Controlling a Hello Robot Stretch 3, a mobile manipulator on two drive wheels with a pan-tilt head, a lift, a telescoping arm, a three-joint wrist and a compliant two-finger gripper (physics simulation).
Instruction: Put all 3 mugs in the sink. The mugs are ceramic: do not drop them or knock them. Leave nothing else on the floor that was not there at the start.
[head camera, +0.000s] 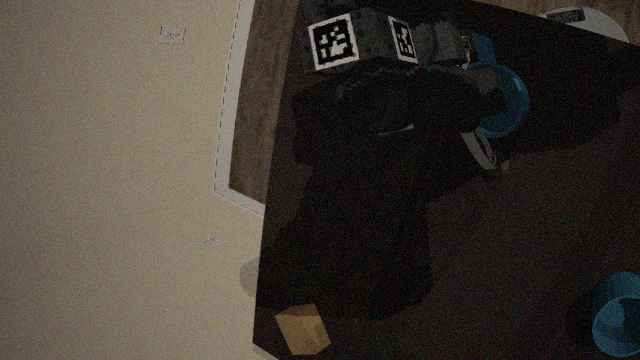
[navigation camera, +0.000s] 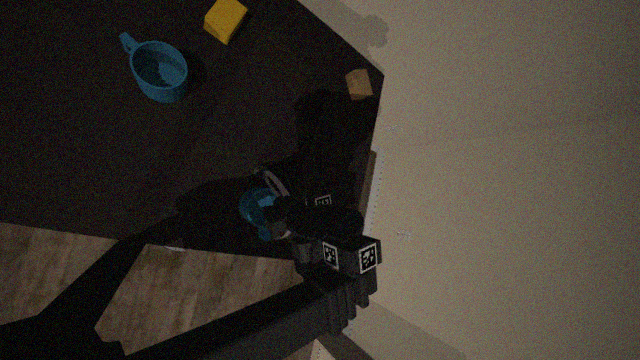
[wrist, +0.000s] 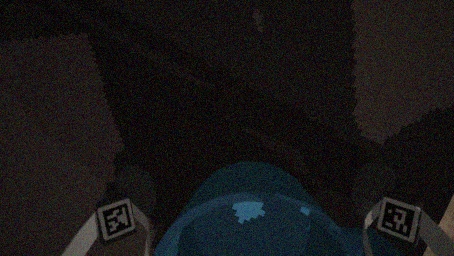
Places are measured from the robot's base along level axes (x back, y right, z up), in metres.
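Pixels of known places: gripper, fingertip midpoint: (navigation camera: 265, 202).
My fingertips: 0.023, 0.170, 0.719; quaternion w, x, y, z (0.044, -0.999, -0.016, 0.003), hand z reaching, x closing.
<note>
For each thing: its top centre in the pictures, then the offset to it from my fingertips, as dx, dy, dz. Level surfaces: height alone.
- dark table at its surface level: dz +0.001
- second blue mug at its top centre: (head camera: 632, 335) (navigation camera: 151, 57) -0.309, -0.207, +0.081
- tan block at its top centre: (head camera: 294, 335) (navigation camera: 364, 82) -0.349, +0.371, +0.051
- yellow block at its top centre: (navigation camera: 227, 12) -0.460, -0.056, +0.046
- Wooden floor at its surface level: dz -0.720
A blue mug (head camera: 517, 102) (navigation camera: 252, 205) (wrist: 250, 235) stands on the dark table (head camera: 500, 240) (navigation camera: 100, 150) near its edge. My gripper (head camera: 482, 107) (navigation camera: 273, 202) (wrist: 251, 185) is around it, partly closed, with one finger along each side. The finger on the right in the wrist view is at the mug's handle. The fingers appear to be shut on the mug, though contact is hard to see in the dark. A second blue mug (head camera: 620, 320) (navigation camera: 160, 72) stands upright farther along the table. The third mug and the sink do not show.
A tan block (head camera: 303, 330) (navigation camera: 359, 84) is near the table corner by the wall (head camera: 125, 150) (navigation camera: 500, 175). A yellow block (navigation camera: 225, 20) is beyond the second mug. Wooden floor (navigation camera: 200, 295) shows past the table edge. My arm (navigation camera: 280, 320) reaches in over that edge.
</note>
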